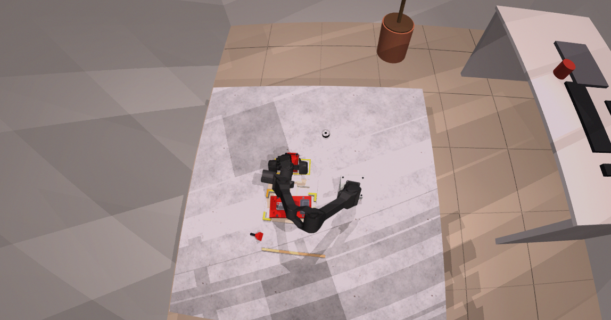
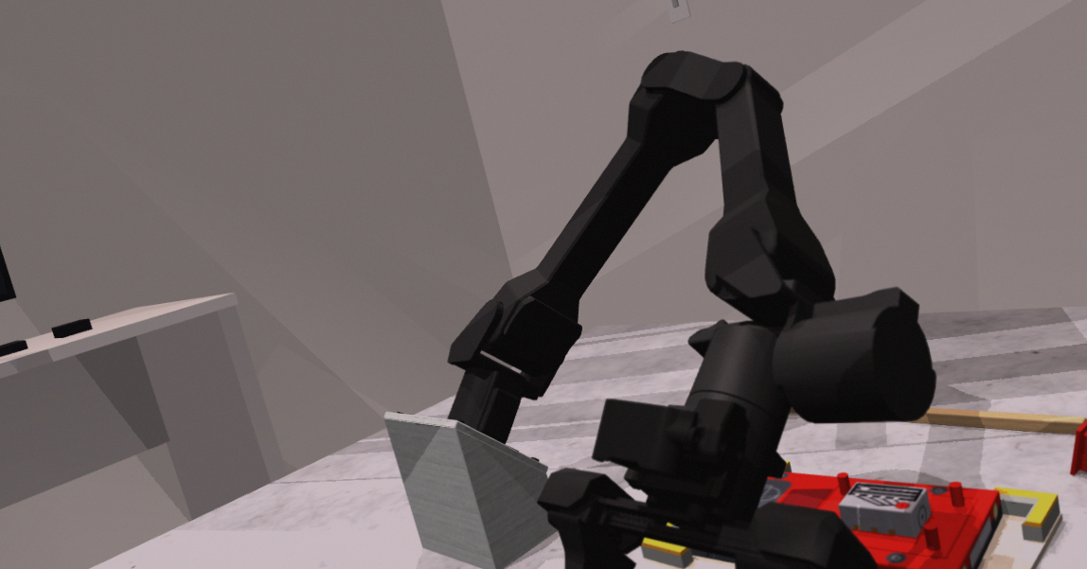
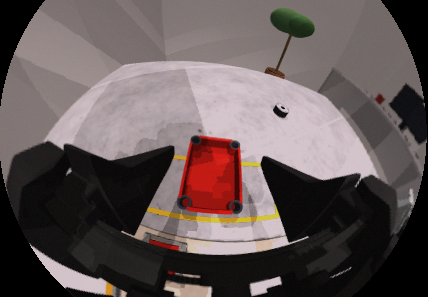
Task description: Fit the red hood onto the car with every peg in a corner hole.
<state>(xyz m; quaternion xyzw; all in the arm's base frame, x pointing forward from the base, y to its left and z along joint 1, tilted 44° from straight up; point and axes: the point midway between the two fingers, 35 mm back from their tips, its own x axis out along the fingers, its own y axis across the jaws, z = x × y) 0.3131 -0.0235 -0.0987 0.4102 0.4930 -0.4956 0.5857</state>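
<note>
The red hood lies 50 mm below my gripper tip. Also, from my gripper tip: grey engine block: 250 mm to the left, 30 mm below, 10 mm behind; wooden strip: 450 mm to the left, 100 mm behind, 50 mm below.
</note>
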